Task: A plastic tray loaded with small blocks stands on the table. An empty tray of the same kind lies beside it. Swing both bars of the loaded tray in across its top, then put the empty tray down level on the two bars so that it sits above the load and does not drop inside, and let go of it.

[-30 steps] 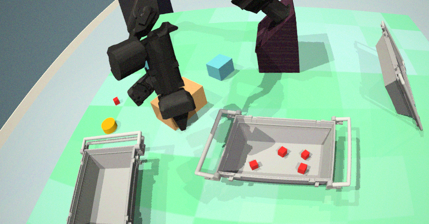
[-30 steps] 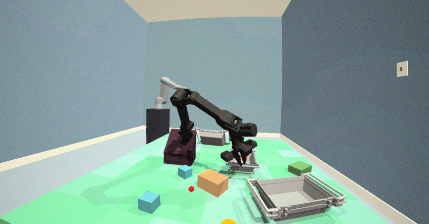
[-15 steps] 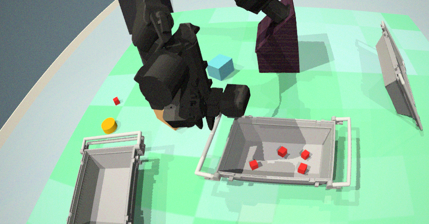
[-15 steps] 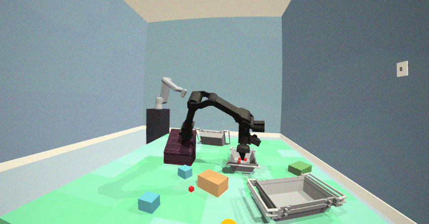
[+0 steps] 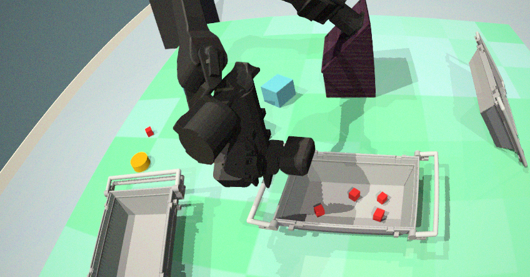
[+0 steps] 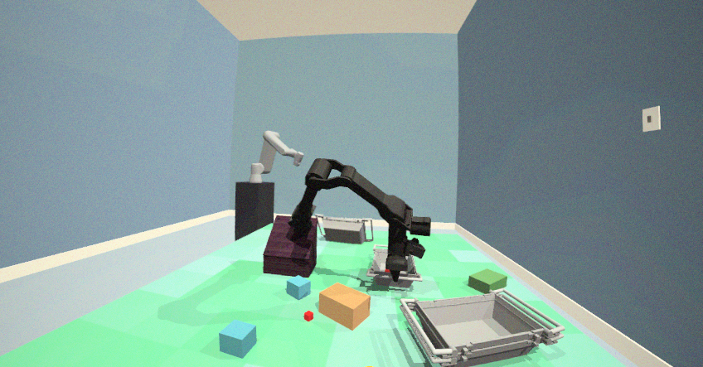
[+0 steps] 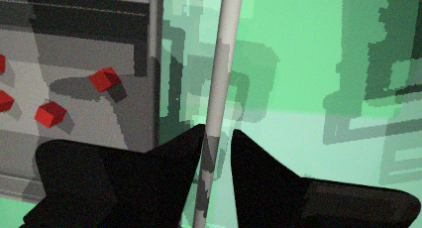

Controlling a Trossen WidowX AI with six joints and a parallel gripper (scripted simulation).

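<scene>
The grey tray is 310 mm behind my gripper tip, 490 mm to the left of it and 20 mm above it. Round my gripper tip: green block: 330 mm ahead, 130 mm to the left, 30 mm below; yellow disc: 30 mm behind, 340 mm to the right, 40 mm below; orange box: 130 mm behind, 140 mm to the right, 20 mm below.
</scene>
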